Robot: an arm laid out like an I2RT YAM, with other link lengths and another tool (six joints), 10 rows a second.
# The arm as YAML. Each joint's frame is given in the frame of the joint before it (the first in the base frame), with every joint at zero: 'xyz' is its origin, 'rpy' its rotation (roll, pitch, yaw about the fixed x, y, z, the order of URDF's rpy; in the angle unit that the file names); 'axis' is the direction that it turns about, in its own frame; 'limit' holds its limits. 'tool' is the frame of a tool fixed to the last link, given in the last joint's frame.
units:
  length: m
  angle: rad
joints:
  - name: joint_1
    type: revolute
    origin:
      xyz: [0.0, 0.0, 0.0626]
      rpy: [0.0, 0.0, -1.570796]
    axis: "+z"
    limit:
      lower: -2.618
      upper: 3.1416
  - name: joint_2
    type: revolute
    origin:
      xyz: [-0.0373, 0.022, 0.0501]
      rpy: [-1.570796, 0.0, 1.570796]
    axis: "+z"
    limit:
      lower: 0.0
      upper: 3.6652
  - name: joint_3
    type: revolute
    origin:
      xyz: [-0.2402, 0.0, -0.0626]
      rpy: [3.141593, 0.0, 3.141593]
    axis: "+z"
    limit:
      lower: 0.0
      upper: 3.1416
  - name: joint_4
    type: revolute
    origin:
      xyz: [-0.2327, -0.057, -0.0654]
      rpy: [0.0, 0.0, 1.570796]
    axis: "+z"
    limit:
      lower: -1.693
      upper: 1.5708
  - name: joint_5
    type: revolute
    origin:
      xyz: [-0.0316, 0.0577, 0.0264]
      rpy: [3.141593, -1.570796, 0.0]
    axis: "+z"
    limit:
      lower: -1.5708
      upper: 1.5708
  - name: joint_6
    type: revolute
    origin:
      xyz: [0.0, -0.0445, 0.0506]
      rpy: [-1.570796, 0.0, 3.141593]
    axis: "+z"
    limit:
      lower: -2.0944
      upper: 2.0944
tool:
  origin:
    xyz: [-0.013, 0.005, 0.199]
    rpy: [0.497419, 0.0, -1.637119]
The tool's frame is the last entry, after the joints.
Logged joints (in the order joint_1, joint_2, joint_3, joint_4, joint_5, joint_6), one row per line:
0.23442, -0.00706, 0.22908, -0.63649, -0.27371, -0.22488
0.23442, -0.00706, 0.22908, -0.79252, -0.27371, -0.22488
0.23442, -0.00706, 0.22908, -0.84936, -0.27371, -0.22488
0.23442, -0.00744, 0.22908, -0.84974, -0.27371, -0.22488
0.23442, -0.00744, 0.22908, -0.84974, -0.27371, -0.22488
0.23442, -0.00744, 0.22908, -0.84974, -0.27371, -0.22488
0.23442, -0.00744, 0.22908, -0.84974, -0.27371, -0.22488
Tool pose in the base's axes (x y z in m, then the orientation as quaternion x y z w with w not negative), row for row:
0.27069, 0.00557, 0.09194, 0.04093, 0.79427, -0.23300, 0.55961
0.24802, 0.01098, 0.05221, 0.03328, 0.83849, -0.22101, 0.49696
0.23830, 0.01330, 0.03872, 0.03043, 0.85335, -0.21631, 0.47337
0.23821, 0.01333, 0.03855, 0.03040, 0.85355, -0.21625, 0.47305
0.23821, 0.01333, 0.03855, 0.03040, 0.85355, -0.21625, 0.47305
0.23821, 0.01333, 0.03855, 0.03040, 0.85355, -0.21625, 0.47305
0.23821, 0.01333, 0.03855, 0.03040, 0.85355, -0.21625, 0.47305
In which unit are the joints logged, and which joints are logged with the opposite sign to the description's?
The joints are logged in radians. Opposite sign: joint_1, joint_2.
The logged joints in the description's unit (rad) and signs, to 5 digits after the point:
-0.23442, 0.00706, 0.22908, -0.63649, -0.27371, -0.22488
-0.23442, 0.00706, 0.22908, -0.79252, -0.27371, -0.22488
-0.23442, 0.00706, 0.22908, -0.84936, -0.27371, -0.22488
-0.23442, 0.00744, 0.22908, -0.84974, -0.27371, -0.22488
-0.23442, 0.00744, 0.22908, -0.84974, -0.27371, -0.22488
-0.23442, 0.00744, 0.22908, -0.84974, -0.27371, -0.22488
-0.23442, 0.00744, 0.22908, -0.84974, -0.27371, -0.22488

